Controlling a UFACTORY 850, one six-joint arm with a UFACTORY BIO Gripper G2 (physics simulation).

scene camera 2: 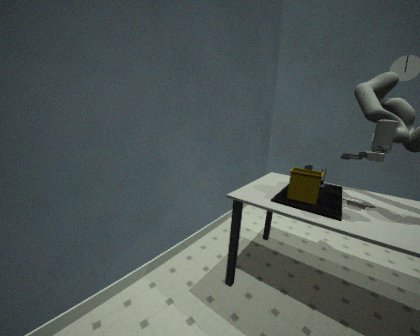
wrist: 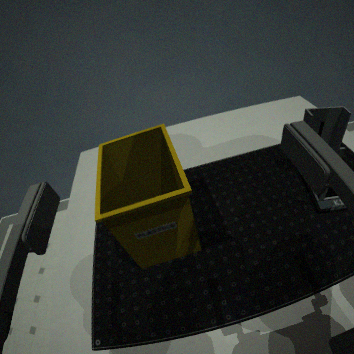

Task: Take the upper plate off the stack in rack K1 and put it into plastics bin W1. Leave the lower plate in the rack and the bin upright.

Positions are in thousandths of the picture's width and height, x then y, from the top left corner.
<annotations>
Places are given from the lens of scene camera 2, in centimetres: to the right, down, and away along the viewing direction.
yellow plastics bin W1 (scene camera 2: 725, 549): 57, 10, 102
</annotations>
